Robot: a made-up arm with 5 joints.
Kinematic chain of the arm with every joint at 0, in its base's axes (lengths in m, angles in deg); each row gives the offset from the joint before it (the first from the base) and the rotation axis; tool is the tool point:
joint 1: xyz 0 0 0.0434 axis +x
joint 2: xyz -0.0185 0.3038 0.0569 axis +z
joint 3: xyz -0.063 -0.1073 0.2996 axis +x
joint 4: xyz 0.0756 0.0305 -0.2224 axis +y
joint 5: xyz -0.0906 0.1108 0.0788 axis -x
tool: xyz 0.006 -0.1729 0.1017
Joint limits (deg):
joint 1: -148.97..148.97
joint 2: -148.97..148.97
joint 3: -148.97..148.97
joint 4: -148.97..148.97
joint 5: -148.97..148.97
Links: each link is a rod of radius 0.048 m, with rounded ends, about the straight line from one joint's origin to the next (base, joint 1, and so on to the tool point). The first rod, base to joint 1, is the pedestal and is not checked.
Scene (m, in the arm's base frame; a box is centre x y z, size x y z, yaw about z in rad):
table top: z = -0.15
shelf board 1: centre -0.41 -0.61 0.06 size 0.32 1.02 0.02 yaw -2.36
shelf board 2: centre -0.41 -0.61 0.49 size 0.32 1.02 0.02 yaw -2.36
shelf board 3: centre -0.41 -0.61 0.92 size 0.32 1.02 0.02 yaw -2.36
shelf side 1: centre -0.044 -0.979 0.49 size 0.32 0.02 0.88 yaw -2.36
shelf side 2: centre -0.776 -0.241 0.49 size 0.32 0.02 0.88 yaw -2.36
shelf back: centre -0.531 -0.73 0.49 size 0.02 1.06 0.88 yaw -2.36
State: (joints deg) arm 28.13 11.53 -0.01 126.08 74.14
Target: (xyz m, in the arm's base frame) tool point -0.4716 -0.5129 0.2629
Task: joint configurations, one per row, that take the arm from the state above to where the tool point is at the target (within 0.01 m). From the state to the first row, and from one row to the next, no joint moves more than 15 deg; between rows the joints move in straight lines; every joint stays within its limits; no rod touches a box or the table.
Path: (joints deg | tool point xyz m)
1: 26.50 4.22 -13.85 125.17 71.14 | 0.2675 0.2812 0.1951
2: 24.87 -3.09 -27.70 124.26 68.13 | 0.2650 0.1702 0.1264
3: 23.24 -10.40 -41.54 123.35 65.13 | 0.2343 0.0514 0.0891
4: 21.61 -17.71 -55.39 122.43 62.12 | 0.1792 -0.0620 0.0855
5: 19.98 -25.02 -69.23 121.52 59.12 | 0.1072 -0.1581 0.1143
6: 29.26 -36.12 -82.41 127.01 58.82 | -0.0282 -0.2568 0.1015
7: 38.55 -47.22 -95.59 132.50 58.52 | -0.1746 -0.3271 0.1068
8: 47.84 -58.32 -108.77 137.99 58.21 | -0.3102 -0.3813 0.1396
9: 57.12 -69.42 -121.95 143.48 57.91 | -0.4144 -0.4379 0.1973
10: 66.41 -80.52 -135.13 148.97 57.61 | -0.4716 -0.5129 0.2629

